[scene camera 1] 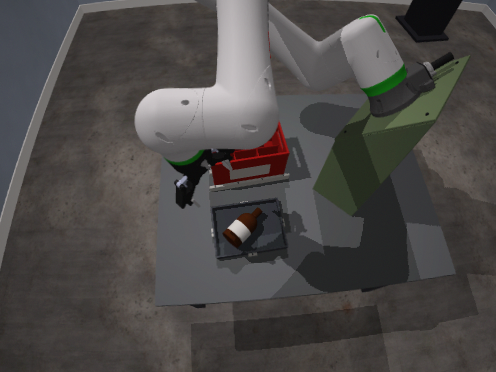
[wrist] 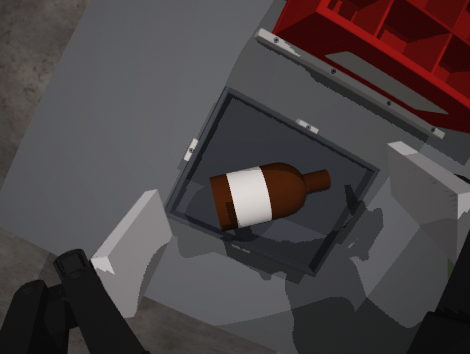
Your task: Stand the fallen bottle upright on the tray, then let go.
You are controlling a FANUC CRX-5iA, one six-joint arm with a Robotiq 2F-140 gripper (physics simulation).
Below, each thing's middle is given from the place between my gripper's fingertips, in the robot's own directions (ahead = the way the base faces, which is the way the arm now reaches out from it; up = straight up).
Now: hand 80 mm past the brown bottle (scene camera 1: pixel 246 223), 60 mm to the right of it and 240 mm above it. The rest, counted from my hand: pale rail (wrist: pixel 261 35): 150 mm behind, 120 mm to the right, 270 mm below.
